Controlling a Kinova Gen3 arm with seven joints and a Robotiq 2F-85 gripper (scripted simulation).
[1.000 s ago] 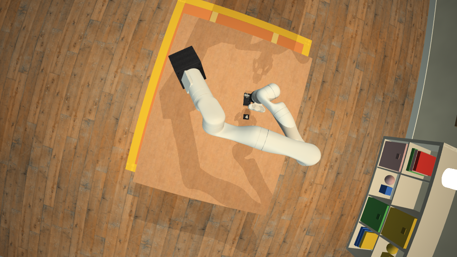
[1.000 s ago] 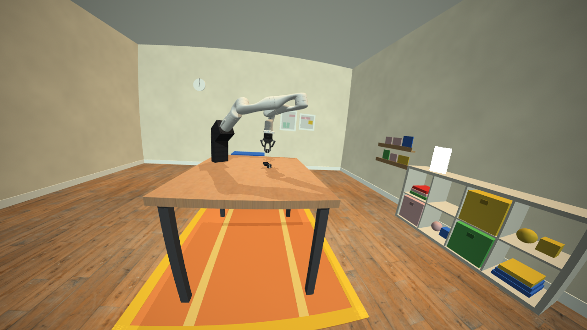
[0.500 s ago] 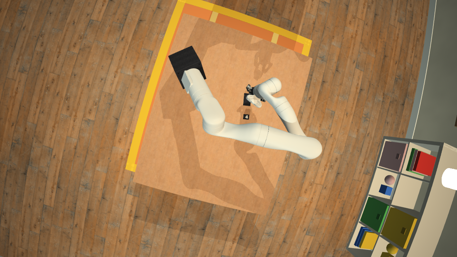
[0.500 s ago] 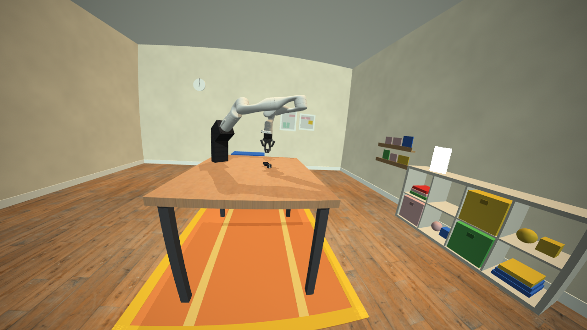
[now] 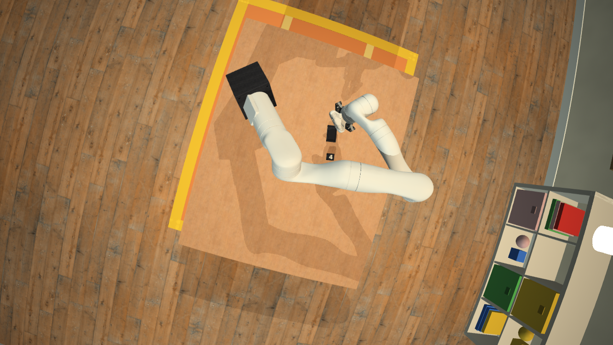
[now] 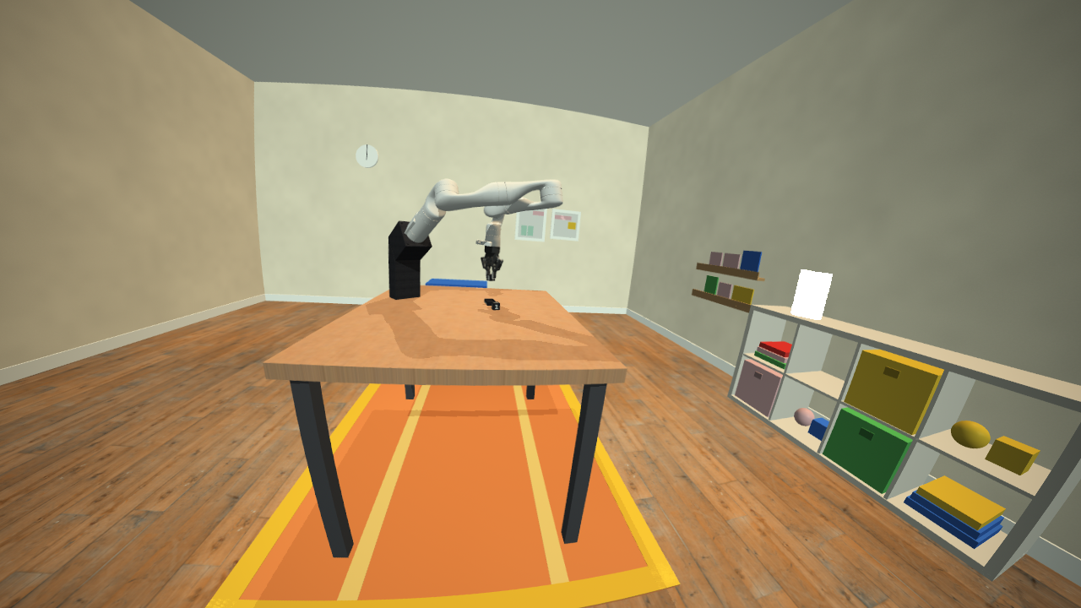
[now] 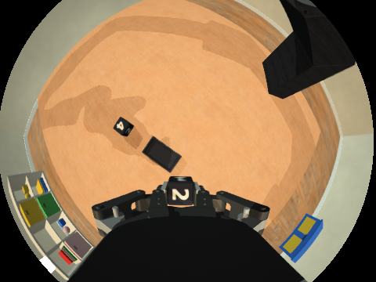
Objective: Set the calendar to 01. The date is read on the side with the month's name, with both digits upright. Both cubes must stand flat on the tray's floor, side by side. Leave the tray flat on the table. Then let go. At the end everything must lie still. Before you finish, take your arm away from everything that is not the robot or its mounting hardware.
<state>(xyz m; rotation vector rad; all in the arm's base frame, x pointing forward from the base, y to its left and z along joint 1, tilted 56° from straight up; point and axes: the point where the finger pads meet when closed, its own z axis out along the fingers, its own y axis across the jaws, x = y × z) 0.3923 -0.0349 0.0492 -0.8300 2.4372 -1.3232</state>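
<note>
Now: the black calendar tray 2 cm behind my hand, 5 cm to the right of it and 12 cm below it. Also, from my hand: black digit cube: 1 cm below.
</note>
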